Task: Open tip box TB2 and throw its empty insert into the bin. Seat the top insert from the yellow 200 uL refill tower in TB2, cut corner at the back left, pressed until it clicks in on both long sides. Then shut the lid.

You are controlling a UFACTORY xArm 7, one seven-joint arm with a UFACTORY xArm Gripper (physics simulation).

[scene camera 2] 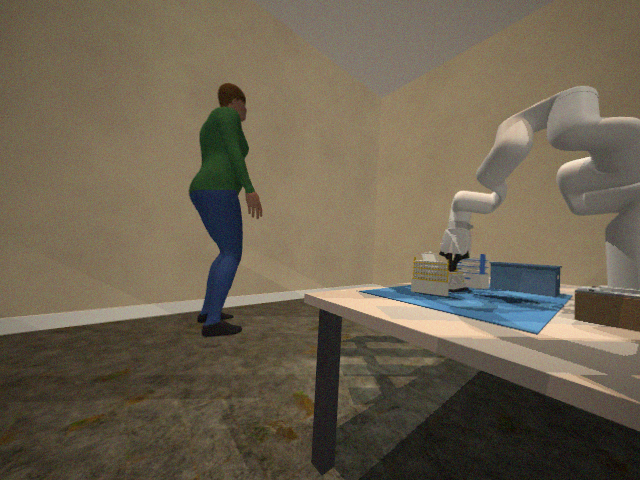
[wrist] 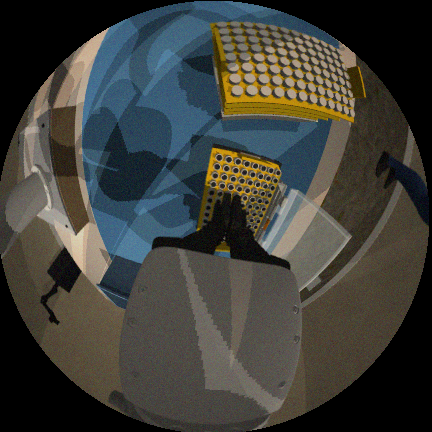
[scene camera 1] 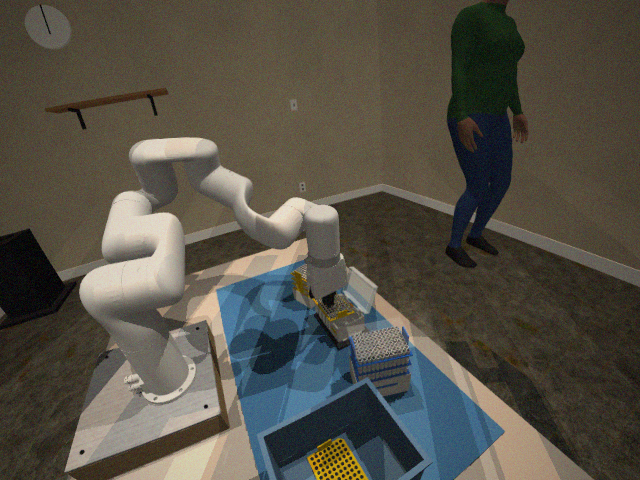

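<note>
A clear lid (scene camera 1: 359, 289) (wrist: 308, 237) is in the scene, as are a blue bin (scene camera 2: 544, 280) (wrist: 116, 283) and a blue mat (wrist: 151, 113). A yellow insert full of tips still rests on a tip box TB2 (scene camera 1: 338, 335). My gripper (scene camera 2: 451, 271) grips the yellow insert full of tips.
</note>
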